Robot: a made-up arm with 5 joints.
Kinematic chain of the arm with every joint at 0, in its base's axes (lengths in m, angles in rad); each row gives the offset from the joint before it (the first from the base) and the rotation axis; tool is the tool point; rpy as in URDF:
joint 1: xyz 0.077 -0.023 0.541 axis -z
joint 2: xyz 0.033 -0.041 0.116 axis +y
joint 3: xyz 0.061 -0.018 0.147 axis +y
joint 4: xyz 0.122 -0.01 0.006 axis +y
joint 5: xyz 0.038 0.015 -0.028 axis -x
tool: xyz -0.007 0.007 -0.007 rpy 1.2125 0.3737 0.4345
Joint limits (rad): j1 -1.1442..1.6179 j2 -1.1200..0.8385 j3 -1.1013..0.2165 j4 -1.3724..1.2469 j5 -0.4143..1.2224
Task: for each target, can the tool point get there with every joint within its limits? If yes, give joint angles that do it. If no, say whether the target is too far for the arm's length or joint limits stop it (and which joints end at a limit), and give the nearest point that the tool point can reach.
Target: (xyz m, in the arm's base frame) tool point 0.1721 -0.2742 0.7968
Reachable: yes | joints 1.0086 -0.0113 0.1025 -0.9199 0.7252
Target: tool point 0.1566 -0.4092 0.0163
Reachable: no: too far | nearest point 0.1305 -0.2828 0.5591 | short by 0.558 m
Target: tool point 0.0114 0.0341 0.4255
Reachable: no: joint limits stop it (at a limit: joint 1, joint 2, joint 3) | nearest point 0.2084 0.1497 0.5768 | short by 0.274 m
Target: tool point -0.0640 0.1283 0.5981
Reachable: no: joint limits stop it (at a limit: joint 1, joint 2, joint 3, joint 5) | nearest point 0.2023 0.1445 0.6045 | short by 0.267 m
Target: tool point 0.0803 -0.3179 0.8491
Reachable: yes | joints 1.3793 0.2948 -0.6200 -1.0838 0.6757
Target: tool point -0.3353 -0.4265 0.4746
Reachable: no: too far | nearest point 0.0045 -0.3245 0.5905 | short by 0.373 m
